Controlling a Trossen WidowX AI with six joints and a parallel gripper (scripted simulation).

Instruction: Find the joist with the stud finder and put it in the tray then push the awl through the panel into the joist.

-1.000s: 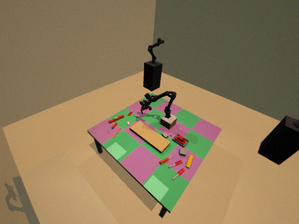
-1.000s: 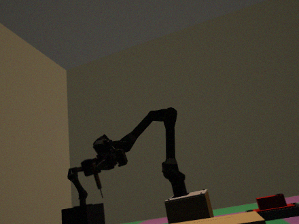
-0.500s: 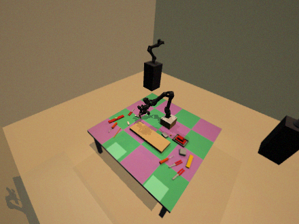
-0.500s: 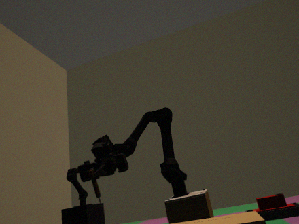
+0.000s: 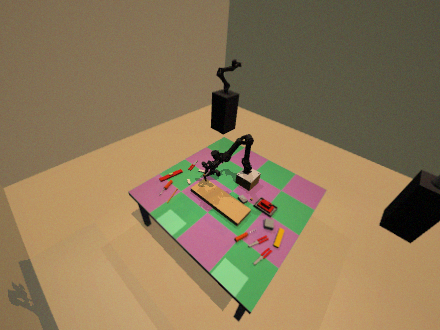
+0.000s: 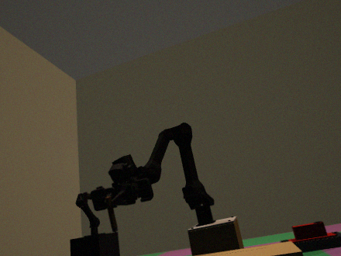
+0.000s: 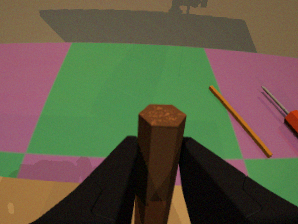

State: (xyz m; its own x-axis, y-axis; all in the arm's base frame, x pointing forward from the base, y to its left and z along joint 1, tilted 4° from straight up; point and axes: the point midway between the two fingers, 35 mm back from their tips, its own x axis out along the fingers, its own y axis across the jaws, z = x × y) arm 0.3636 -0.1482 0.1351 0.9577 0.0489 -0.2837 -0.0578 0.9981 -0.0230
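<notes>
Now: the awl 20 mm behind my gripper tip and 50 mm below it. From my gripper tip the other things lie so: orange pencil 220 mm ahead, 160 mm to the right, 200 mm below; then stud finder 270 mm behind, 490 mm to the left, 150 mm below; then grey tray 270 mm behind, 470 mm to the left, 190 mm below.
</notes>
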